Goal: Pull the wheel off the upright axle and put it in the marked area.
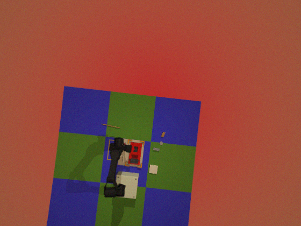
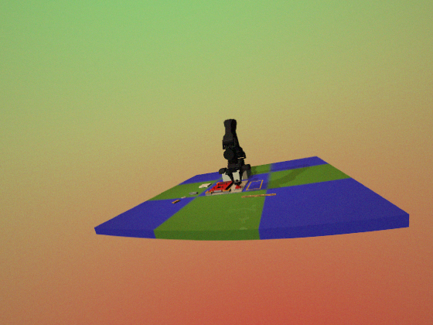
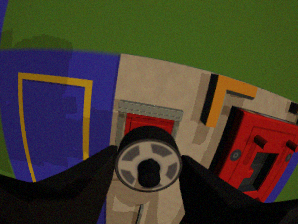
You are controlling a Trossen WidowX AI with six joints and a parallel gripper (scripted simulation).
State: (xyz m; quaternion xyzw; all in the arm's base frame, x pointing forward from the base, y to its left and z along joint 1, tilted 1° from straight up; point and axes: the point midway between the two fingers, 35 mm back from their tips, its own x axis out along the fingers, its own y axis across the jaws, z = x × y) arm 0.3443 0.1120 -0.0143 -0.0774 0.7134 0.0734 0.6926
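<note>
Right now the wheel is right at my gripper tip. From my gripper tip the other things lie so: dark upright axle 1 cm below; then beige tile 34 cm to the right, 13 cm behind, 4 cm below; then thin wooden stick 17 cm to the left, 13 cm ahead, 4 cm below.
</note>
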